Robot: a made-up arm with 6 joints. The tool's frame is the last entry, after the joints. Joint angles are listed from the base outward. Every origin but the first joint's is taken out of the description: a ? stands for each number. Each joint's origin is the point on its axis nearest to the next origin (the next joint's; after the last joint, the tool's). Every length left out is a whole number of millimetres.
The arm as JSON. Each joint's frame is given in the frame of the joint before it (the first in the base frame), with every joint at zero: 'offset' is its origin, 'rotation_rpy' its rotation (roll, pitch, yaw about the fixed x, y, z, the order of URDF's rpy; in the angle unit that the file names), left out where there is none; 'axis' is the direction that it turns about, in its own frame. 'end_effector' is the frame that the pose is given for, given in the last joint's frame.
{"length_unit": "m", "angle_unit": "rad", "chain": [
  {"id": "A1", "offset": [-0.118, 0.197, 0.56], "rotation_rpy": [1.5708, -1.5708, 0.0], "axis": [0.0, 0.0, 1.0]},
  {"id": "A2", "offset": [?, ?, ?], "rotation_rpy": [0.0, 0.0, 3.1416], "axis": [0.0, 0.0, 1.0]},
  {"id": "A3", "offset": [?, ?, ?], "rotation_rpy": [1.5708, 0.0, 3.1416], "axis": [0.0, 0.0, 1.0]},
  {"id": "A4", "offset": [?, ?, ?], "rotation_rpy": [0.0, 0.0, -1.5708], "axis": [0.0, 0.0, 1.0]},
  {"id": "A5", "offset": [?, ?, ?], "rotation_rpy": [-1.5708, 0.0, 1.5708], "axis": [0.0, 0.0, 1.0]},
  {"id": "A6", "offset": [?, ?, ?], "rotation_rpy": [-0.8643, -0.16, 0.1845], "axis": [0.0, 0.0, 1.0]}
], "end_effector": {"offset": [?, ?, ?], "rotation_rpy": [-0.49, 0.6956, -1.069]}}
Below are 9 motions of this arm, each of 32 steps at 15 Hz.
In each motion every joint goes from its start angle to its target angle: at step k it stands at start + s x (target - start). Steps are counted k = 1, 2, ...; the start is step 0. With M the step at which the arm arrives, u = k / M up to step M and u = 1 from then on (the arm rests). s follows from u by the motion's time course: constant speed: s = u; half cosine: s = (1 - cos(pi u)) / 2; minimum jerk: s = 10 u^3 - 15 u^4 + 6 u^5.
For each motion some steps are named. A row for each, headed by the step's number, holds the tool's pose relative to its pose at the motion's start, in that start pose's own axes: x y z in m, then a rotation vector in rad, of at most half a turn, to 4 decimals.
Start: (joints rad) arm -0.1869 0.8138 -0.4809 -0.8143 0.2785 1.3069
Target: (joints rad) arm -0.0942 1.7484 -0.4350 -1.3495 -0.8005 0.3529
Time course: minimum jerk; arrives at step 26
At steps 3, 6, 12, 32:
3: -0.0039 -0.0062 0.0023 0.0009 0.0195 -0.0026
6: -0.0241 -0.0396 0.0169 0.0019 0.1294 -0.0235
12: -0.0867 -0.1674 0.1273 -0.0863 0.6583 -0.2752
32: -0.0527 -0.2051 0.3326 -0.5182 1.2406 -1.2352

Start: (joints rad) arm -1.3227 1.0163 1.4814 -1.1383 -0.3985 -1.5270
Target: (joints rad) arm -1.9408 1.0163 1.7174 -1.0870 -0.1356 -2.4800
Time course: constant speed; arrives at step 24
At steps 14, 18, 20, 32:
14: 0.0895 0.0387 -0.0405 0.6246 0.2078 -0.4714
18: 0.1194 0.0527 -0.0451 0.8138 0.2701 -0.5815
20: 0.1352 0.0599 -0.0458 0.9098 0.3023 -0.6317
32: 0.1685 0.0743 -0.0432 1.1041 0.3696 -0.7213

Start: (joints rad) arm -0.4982 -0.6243 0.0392 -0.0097 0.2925 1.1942
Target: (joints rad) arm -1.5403 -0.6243 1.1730 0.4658 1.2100 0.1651
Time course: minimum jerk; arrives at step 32
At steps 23, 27, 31, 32:
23: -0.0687 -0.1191 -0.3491 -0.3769 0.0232 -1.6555
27: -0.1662 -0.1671 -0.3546 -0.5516 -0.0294 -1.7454
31: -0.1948 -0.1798 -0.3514 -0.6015 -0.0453 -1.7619
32: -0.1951 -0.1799 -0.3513 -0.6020 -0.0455 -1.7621

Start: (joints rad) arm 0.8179 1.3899 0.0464 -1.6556 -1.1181 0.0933
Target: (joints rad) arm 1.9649 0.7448 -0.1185 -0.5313 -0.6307 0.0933
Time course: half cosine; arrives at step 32
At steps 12, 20, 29, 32:
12: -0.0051 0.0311 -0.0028 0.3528 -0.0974 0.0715
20: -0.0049 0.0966 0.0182 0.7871 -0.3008 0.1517
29: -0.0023 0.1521 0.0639 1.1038 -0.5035 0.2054
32: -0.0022 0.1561 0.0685 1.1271 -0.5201 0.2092

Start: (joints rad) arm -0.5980 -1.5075 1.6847 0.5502 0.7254 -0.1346
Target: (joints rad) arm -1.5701 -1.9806 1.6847 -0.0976 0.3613 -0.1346
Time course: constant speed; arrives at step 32
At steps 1, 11, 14, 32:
1: 0.0186 -0.0234 0.0108 -0.0376 -0.0096 0.0212
11: 0.2031 -0.2120 0.1891 -0.4447 -0.1215 0.1810
14: 0.2522 -0.2483 0.2642 -0.5753 -0.1624 0.2094
32: 0.3802 -0.2330 0.7986 -1.3755 -0.5111 0.1732

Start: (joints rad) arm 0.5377 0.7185 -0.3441 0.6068 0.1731 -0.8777
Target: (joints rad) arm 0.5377 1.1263 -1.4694 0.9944 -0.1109 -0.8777
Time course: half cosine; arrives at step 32
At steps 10, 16, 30, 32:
10: -0.0011 -0.0117 0.0701 -0.1607 0.0179 0.0403
16: 0.0067 -0.0067 0.1672 -0.3608 0.0048 0.0938
30: 0.0213 0.0590 0.3451 -0.6957 -0.1141 0.1929
32: 0.0213 0.0609 0.3485 -0.7018 -0.1176 0.1948

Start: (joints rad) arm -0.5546 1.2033 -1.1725 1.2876 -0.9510 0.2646
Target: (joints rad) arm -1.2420 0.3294 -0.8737 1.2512 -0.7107 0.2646
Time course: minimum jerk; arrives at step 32
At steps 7, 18, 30, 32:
7: 0.0059 0.0005 -0.0067 0.0130 0.0708 -0.0678
18: 0.0308 -0.0044 -0.0675 0.0994 0.5384 -0.6257
30: 0.0238 -0.0109 -0.1142 0.1183 0.8072 -1.0704
32: 0.0237 -0.0109 -0.1145 0.1182 0.8086 -1.0731

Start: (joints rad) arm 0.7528 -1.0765 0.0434 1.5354 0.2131 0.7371
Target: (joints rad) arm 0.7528 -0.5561 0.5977 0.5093 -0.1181 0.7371
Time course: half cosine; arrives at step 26
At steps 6, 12, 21, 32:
6: -0.0272 0.0234 0.0247 0.0463 0.0603 0.0602
12: -0.0873 0.0642 0.0931 0.1457 0.1979 0.2225
21: -0.1524 0.0832 0.2021 0.2482 0.3630 0.4918
32: -0.1608 0.0820 0.2222 0.2609 0.3875 0.5448

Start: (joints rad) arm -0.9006 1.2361 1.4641 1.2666 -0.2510 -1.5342
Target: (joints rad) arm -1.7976 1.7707 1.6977 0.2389 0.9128 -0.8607
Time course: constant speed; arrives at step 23
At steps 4, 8, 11, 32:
4: 0.1089 0.1166 0.0588 -0.2154 -0.0688 0.3367
8: 0.1825 0.2623 0.1089 -0.4374 -0.1348 0.6660
11: 0.2128 0.3830 0.1365 -0.6080 -0.1797 0.9076
32: 0.1508 0.8467 0.1311 -1.3241 -0.2602 1.8140

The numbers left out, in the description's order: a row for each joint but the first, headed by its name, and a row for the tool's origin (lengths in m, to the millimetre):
A2: 0.071 0.099 0.0
A3: -0.156 0.343 0.0
A4: -0.031 -0.057 0.0
A5: 0.262 0.062 0.0
A6: -0.404 0.035 0.0
tool: 0.005 -0.051 0.0

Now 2 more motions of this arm.
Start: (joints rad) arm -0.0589 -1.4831 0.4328 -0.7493 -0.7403 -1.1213
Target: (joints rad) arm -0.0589 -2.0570 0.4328 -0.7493 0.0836 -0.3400
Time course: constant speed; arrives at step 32
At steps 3, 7, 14, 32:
3: 0.0308 0.0023 0.0018 -0.0606 -0.0146 0.0748
7: 0.0710 0.0046 0.0030 -0.1381 -0.0332 0.1759
14: 0.1383 0.0061 0.0013 -0.2639 -0.0646 0.3562
32: 0.2870 -0.0085 -0.0245 -0.5191 -0.1524 0.8367

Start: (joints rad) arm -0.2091 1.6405 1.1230 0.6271 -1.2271 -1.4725
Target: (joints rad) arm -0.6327 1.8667 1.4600 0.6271 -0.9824 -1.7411
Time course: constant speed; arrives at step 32
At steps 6, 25, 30, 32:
6: -0.0040 0.0260 -0.0170 0.0484 0.1008 -0.0011
25: -0.0293 0.1153 -0.0701 0.1909 0.4284 0.0006
30: -0.0398 0.1405 -0.0831 0.2250 0.5166 0.0025
32: -0.0444 0.1507 -0.0881 0.2381 0.5521 0.0035

